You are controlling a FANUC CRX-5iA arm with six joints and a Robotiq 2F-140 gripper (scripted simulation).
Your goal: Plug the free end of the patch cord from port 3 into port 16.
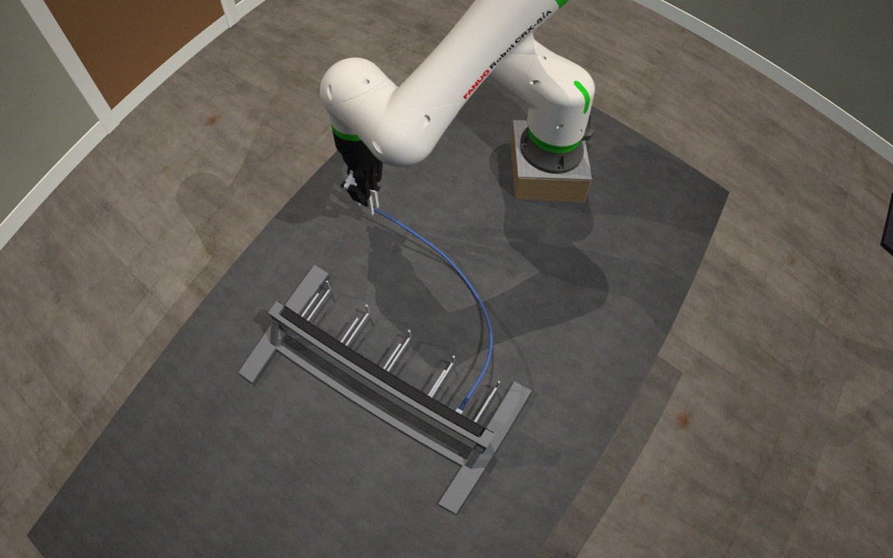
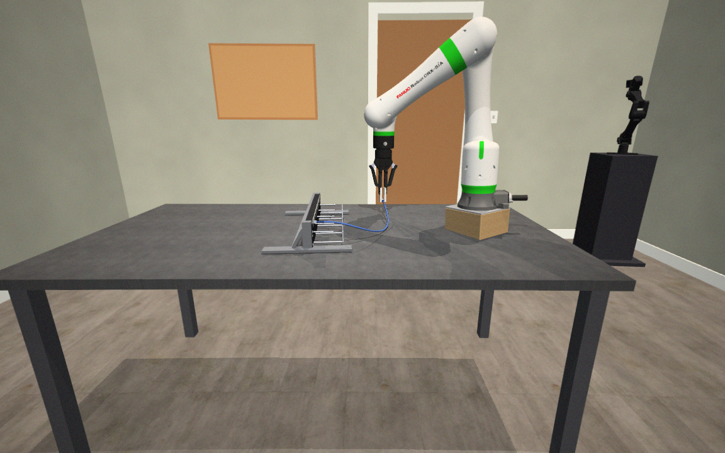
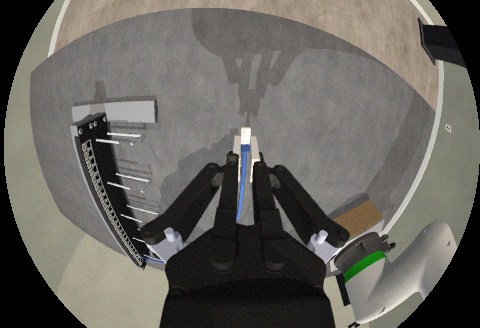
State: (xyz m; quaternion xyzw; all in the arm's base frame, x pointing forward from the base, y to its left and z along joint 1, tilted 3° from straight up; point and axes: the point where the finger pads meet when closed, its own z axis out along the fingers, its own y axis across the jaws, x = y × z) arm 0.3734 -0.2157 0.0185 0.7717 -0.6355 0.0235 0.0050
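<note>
My gripper is now 3 cm above the plug and 1 cm to the left of it.
</note>
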